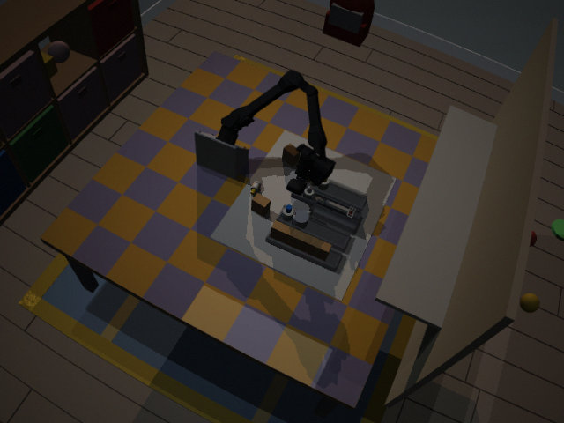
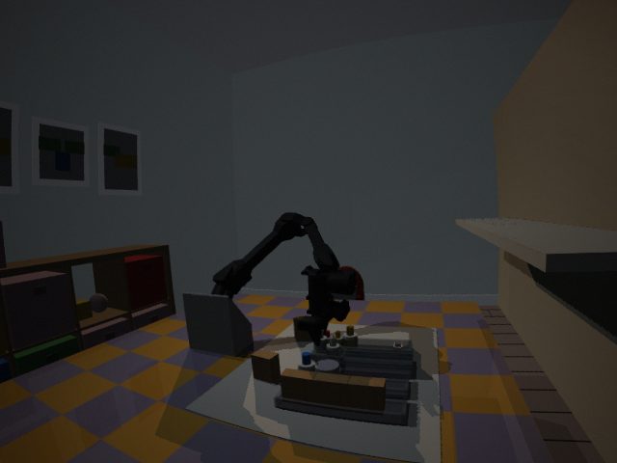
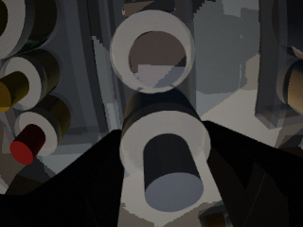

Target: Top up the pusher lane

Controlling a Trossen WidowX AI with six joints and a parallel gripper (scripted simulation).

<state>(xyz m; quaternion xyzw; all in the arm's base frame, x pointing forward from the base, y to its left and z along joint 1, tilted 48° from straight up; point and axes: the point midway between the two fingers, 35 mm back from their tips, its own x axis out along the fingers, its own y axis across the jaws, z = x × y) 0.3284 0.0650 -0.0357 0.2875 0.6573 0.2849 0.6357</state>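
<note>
The grey disc is 60 mm ahead of my gripper tip, 130 mm to the right of it and 20 mm below it. From my gripper tip the other things lie so: jar 160 mm behind, 70 mm to the right, 40 mm below; then sprung lane 150 mm ahead, 20 mm to the right, 30 mm below.
</note>
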